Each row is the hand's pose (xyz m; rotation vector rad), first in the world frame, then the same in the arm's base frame.
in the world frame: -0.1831 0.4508 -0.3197 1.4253 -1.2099 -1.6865
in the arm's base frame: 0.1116 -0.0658 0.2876 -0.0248 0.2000 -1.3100
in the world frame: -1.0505 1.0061 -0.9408 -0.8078 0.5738 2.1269
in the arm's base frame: -0.4082 -0.3035 1.3458 -0.8202 -1.0054 -2.2503
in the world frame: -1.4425 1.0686 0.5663 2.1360 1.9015 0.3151
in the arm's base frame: 0.8471 0.5755 1.6295 -0.6614 -1.9279 1.2361
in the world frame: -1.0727 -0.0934 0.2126 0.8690 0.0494 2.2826
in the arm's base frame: 1.0987 -0.3807 0.8329 -2.3389 -1.3566 -1.1513
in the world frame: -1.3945 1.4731 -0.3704 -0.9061 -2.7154 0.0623
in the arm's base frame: -0.1169 0.2935 1.8153 0.3525 -1.2275 0.8273
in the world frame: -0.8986 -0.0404 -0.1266 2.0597 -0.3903 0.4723
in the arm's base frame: 0.7527 -0.5054 0.7192 1.6293 1.4517 -0.7886
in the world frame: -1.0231 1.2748 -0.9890 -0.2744 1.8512 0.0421
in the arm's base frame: -0.6021 -0.1316 1.4360 1.0803 -2.3178 -0.6469
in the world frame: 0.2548 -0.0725 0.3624 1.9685 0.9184 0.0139
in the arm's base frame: 0.7936 0.1100 -0.3718 0.8799 2.5396 -1.3329
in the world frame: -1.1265 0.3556 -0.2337 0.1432 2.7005 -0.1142
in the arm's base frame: 0.5219 -0.3518 1.0978 0.8740 -1.7368 0.1699
